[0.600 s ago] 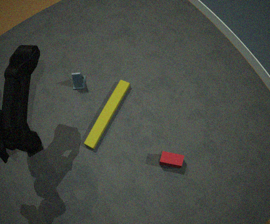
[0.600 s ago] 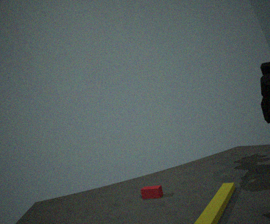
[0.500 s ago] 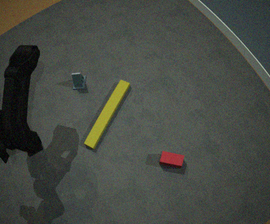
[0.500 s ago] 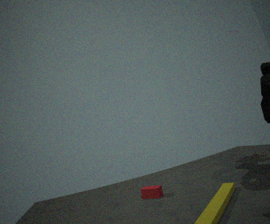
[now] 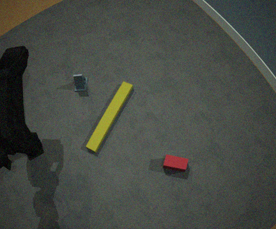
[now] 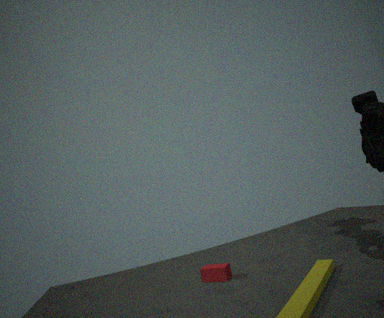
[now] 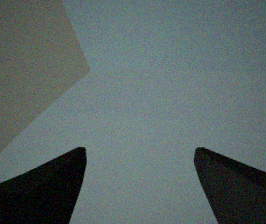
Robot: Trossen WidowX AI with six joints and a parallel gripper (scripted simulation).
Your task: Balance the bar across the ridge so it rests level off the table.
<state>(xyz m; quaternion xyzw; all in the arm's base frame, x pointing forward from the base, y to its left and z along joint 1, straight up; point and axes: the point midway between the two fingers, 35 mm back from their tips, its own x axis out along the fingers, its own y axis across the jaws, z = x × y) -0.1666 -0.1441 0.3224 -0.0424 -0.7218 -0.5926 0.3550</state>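
My gripper tip is now 480 mm short of the yellow bar, 120 mm to the right of it and 330 mm above it. Also, from my gripper tip: red block: 570 mm ahead, 110 mm to the right, 330 mm below.
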